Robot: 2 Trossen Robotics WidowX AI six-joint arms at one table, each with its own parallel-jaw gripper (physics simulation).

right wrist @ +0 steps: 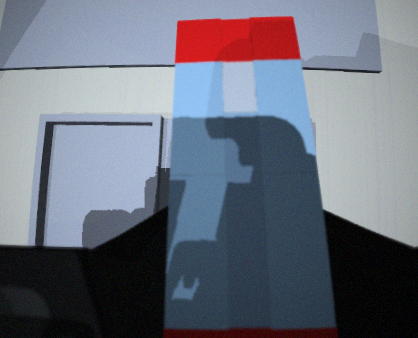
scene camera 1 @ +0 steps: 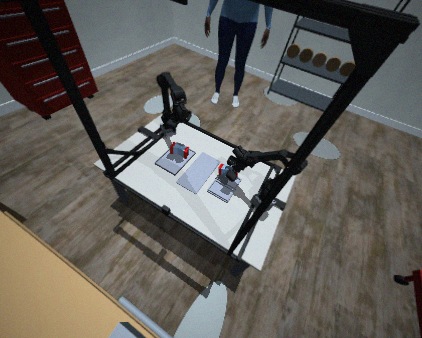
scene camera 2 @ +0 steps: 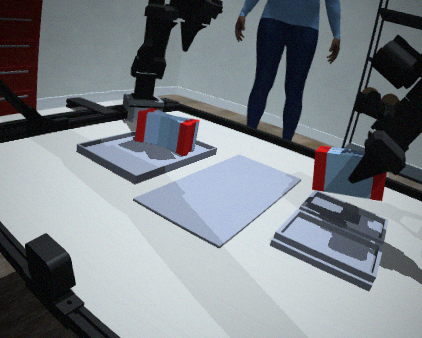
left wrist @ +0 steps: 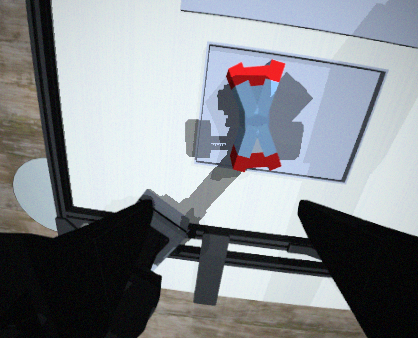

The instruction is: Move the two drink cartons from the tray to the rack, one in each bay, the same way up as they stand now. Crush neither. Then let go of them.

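Pixels of known places: left gripper, between the fingertips: [scene camera 1: 177, 127] [scene camera 2: 174, 51] [left wrist: 226, 206]; right gripper, between the fingertips: [right wrist: 236, 208] [scene camera 2: 351, 177]; left arm's base, origin of its link: [scene camera 1: 167, 126] [scene camera 2: 143, 97].
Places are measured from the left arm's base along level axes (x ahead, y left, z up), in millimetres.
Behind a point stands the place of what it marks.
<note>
One blue carton with red ends [scene camera 1: 179, 150] @(z -2, x 273, y -11 mm) [scene camera 2: 162, 131] @(z -15, x 268, y -16 mm) [left wrist: 256, 117] @(z 18, x 263, y 0 mm), narrowed at its waist, stands in the tray [scene camera 2: 107, 167] @(z -53, x 371, y -148 mm) [left wrist: 357, 130] @(z -50, x 356, y -149 mm). The other carton [scene camera 2: 335, 172] @(z 37, x 592, y 170 mm) [right wrist: 240, 150] @(z 70, x 588, y 192 mm) is between the fingers of my right gripper [scene camera 2: 356, 175] @(z 32, x 602, y 204 mm) [right wrist: 236, 208] @(z 32, x 602, y 204 mm), which is shut on it. It is held upright above the far bay of the two-bay rack [scene camera 2: 320, 265] @(z -50, x 698, y 80 mm) [right wrist: 37, 200] @(z -36, x 682, y 84 mm) and hides much of that bay in the right wrist view. The near bay holds no carton. My left gripper [left wrist: 226, 206] @(z 155, x 204, y 4 mm) is open and empty, high and to one side of the tray carton.
A flat grey-blue panel [scene camera 1: 200, 172] [scene camera 2: 215, 200] [left wrist: 300, 17] lies between tray and rack. Black frame bars edge the table, with a black box [scene camera 2: 50, 260] @(z -2, x 682, y -247 mm) at the front left in scene camera 2. A person [scene camera 1: 237, 40] [scene camera 2: 287, 55] stands behind the table.
</note>
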